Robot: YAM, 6 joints.
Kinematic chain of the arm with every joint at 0, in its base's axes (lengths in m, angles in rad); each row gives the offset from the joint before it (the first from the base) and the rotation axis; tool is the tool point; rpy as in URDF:
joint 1: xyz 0 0 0.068 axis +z
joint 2: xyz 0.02 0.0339 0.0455 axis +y
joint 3: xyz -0.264 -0.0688 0 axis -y
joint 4: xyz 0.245 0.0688 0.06 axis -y
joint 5: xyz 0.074 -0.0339 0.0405 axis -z
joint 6: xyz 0.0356 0 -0.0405 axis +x
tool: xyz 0 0 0 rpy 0 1.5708 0
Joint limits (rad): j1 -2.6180..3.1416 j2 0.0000..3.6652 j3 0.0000..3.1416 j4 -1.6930..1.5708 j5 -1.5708..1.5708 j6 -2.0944..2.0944
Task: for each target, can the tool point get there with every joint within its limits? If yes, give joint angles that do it. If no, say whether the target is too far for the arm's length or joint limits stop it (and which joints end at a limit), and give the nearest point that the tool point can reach.
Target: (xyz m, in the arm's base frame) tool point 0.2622 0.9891 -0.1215
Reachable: no: too far | nearest point 0.1613 0.6083 -0.0292 | short by 0.405 m
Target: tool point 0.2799 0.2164 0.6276
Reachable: yes | joints 0.7010 2.0604 2.8871 -0.2238 0.4384 -1.5661
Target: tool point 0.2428 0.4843 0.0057
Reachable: yes | joints 1.1698 2.8018 1.9514 0.1834 1.3216 -0.9276
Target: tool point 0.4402 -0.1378 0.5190
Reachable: yes | joints -0.3096 2.1089 2.5297 -0.2005 -0.0812 -1.6942
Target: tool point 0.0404 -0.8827 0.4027
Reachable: no: too far | nearest point 0.0280 -0.6128 0.3122 | short by 0.285 m
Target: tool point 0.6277 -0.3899 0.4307
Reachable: no: too far | nearest point 0.5034 -0.3127 0.3661 | short by 0.160 m
